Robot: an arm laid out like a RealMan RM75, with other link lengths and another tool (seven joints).
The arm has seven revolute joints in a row. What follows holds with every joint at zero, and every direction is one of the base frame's. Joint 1 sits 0.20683 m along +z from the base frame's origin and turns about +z. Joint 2 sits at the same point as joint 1 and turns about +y. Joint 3 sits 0.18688 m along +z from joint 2 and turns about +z. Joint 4 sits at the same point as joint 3 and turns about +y. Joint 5 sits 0.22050 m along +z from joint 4 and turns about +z. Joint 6 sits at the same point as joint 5 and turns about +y. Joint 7 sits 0.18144 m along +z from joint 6 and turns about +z. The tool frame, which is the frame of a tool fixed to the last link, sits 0.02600 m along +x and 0.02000 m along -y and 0.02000 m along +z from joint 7; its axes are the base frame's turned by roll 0.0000, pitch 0.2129 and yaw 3.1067 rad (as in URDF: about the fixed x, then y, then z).
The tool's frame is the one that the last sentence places.
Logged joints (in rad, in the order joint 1, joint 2, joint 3, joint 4, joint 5, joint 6, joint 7), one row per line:
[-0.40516, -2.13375, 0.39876, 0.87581, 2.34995, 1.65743, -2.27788]
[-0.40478, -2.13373, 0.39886, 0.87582, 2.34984, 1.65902, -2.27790]
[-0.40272, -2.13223, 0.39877, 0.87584, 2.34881, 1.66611, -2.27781]
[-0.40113, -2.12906, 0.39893, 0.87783, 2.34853, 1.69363, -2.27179]
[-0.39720, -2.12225, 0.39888, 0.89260, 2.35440, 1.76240, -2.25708]
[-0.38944, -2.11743, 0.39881, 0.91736, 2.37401, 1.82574, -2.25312]
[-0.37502, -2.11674, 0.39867, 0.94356, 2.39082, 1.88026, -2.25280]
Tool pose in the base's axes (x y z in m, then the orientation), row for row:
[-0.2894, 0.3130, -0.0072, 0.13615, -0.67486, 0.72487, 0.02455]
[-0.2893, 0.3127, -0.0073, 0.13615, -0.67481, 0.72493, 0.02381]
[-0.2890, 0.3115, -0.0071, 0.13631, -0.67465, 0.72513, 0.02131]
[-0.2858, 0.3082, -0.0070, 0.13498, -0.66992, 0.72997, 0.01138]
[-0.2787, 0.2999, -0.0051, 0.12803, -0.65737, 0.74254, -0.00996]
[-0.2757, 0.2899, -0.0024, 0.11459, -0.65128, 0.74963, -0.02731]
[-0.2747, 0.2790, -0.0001, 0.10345, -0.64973, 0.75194, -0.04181]
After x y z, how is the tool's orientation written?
As a quaternion, w x y z.
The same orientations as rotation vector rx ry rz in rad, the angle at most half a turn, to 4 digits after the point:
[-1.9540, 2.0988, 0.0711]
[-1.9539, 2.0990, 0.0689]
[-1.9532, 2.0994, 0.0617]
[-1.9410, 2.1150, 0.0330]
[-1.9121, 2.1599, -0.0290]
[-1.9091, 2.1973, -0.0801]
[-1.9168, 2.2183, -0.1233]

